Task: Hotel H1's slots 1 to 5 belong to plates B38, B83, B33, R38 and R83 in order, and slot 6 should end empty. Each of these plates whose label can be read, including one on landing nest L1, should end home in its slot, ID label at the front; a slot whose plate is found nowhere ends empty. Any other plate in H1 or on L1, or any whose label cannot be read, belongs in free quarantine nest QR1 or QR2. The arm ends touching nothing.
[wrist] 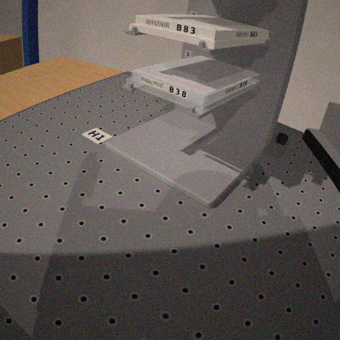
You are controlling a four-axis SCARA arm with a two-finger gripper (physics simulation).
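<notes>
Hotel H1 stands in the upper middle, with a grey upright (295, 45), a flat grey base (150, 155) and an "H1" tag (97, 135) beside it. Plate B38 (165, 86) lies level on the lowest shelf, by the number 1, its ID label facing front. Plate B83 (200, 31) lies level on the shelf above, its label also facing front. Higher slots, nests L1, QR1 and QR2 do not show. A dark finger of my gripper (322, 157) shows at the right edge; the gripper is open, holds nothing and is apart from both plates.
A perforated grey deck (125, 235) spreads around the base. A wooden surface (55, 82) lies at the left, with a blue post (30, 32) and a brown box (10, 54) behind it. A small black knob (282, 138) is right of the hotel.
</notes>
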